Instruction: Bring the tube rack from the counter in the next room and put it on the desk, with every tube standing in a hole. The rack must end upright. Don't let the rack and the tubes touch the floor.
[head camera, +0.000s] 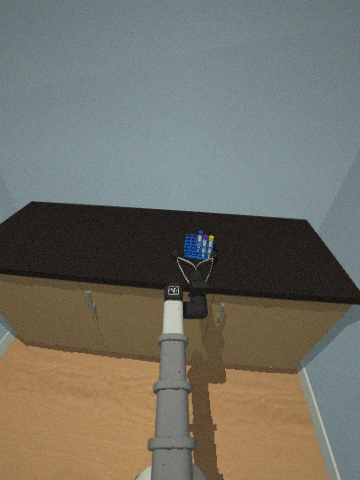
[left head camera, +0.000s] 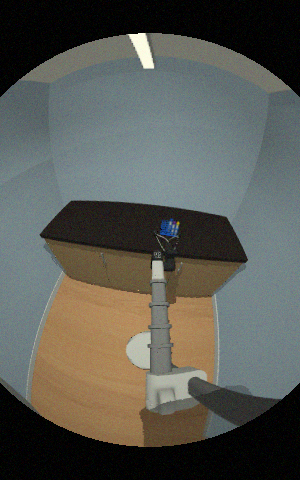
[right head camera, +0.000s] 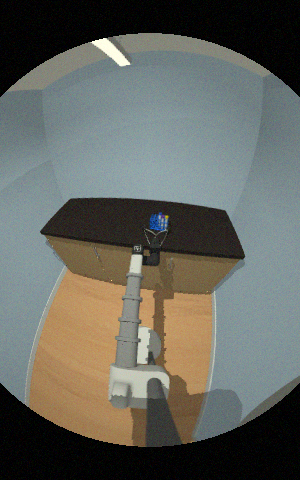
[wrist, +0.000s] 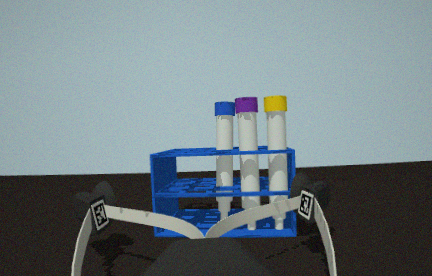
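Where they show: gripper, fingertip midpoint: (head camera: 194, 251) (left head camera: 166, 230) (right head camera: 155, 224) (wrist: 203, 194); robot's base, link origin: (left head camera: 146, 349) (right head camera: 140, 343).
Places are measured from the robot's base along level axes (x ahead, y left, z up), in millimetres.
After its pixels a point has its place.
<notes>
The blue tube rack (head camera: 191, 246) {x 878, y -86, z 885 mm} (left head camera: 164, 228) {x 822, y -81, z 921 mm} (right head camera: 154, 222) {x 824, y -84, z 922 mm} (wrist: 164, 175) {x 834, y -54, z 934 mm} stands upright on the dark counter (head camera: 100, 240) {x 919, y 373, z 882 mm} (left head camera: 100, 225) {x 873, y 422, z 882 mm} (right head camera: 100, 220) {x 884, y 363, z 882 mm} (wrist: 45, 215) {x 884, y 103, z 882 mm}. Three tubes stand in its right part: one with a blue cap (wrist: 224, 108) {x 822, y -117, z 998 mm}, one with a purple cap (wrist: 246, 105) {x 793, y -133, z 998 mm} and one with a yellow cap (wrist: 275, 103) {x 789, y -158, z 998 mm}. My gripper (head camera: 195, 255) {x 799, y -93, z 920 mm} (left head camera: 167, 235) {x 799, y -93, z 920 mm} (right head camera: 156, 230) {x 799, y -93, z 920 mm} (wrist: 203, 194) {x 799, y -93, z 920 mm} is open, low over the counter at the rack's near side. In the wrist view the rack shows between the fingertips, nearer the right one. The desk does not show.
The cabinet front (head camera: 140, 320) {x 679, y 168, z 548 mm} with handles is below the counter's front edge. The extended arm (head camera: 173, 365) {x 286, y -1, z 1024 mm} (left head camera: 160, 315) {x 197, y -2, z 1027 mm} (right head camera: 131, 310) {x 192, y -7, z 1027 mm} reaches over the wooden floor (head camera: 75, 400) {x 467, y 599, z -28 mm}. Blue walls (head camera: 175, 125) {x 1284, y 1, z 1356 mm} stand behind the counter and at both sides.
</notes>
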